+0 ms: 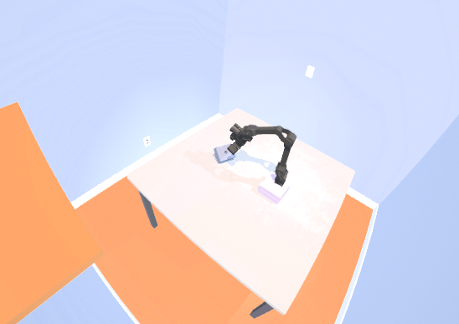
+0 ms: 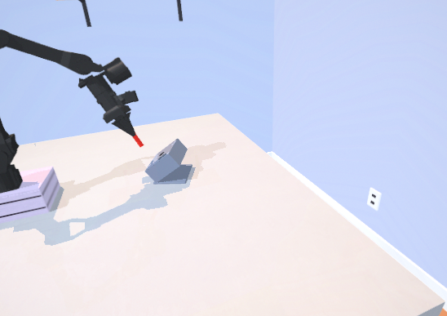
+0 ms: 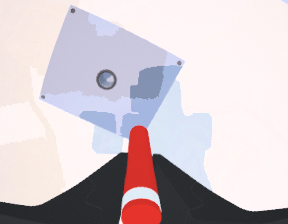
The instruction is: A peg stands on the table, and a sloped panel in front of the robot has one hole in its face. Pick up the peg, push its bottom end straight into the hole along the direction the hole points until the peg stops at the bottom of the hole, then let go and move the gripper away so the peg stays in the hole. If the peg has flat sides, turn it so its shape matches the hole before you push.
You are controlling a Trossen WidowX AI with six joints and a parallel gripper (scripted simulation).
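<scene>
My gripper tip is 110 mm above the sloped panel and 90 mm short of it. Also, from my gripper tip: red round peg: 10 mm behind, 10 mm above.
</scene>
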